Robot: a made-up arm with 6 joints.
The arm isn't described. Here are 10 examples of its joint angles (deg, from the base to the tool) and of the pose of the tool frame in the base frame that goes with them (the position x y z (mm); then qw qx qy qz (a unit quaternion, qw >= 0)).
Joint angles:
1: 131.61 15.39 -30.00 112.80 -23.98 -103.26
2: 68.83 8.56 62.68 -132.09 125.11 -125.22
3: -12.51 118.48 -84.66 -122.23 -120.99 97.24
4: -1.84 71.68 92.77 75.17 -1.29 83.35
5: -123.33 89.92 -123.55 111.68 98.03 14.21
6: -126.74 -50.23 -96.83 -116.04 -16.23 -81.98
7: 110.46 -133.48 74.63 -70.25 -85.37 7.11
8: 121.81 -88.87 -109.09 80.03 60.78 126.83
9: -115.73 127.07 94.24 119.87 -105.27 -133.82
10: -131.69 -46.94 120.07 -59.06 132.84 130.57
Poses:
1: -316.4 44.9 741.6 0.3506 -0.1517 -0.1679 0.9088
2: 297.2 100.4 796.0 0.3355 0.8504 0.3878 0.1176
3: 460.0 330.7 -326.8 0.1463 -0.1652 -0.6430 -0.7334
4: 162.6 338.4 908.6 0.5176 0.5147 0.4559 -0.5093
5: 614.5 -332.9 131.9 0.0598 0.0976 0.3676 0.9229
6: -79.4 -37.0 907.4 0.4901 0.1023 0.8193 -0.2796
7: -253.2 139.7 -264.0 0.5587 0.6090 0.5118 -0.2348
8: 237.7 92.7 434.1 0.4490 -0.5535 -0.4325 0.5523
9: 389.8 -517.9 290.4 0.7501 0.6128 0.2452 0.0417
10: -533.5 467.8 118.7 0.8743 -0.2978 -0.1659 -0.3454
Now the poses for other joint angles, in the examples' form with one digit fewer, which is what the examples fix.
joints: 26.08 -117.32 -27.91 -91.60 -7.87 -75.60
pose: 758 -27 215 0.022 -0.360 0.453 0.815
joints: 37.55 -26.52 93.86 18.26 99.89 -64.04
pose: 280 -304 491 0.847 -0.448 0.126 0.257
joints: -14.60 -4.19 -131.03 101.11 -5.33 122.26
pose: 11 240 574 0.170 0.769 -0.540 0.297
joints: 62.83 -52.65 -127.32 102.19 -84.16 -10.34
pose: 332 -156 726 0.443 -0.180 0.377 0.793
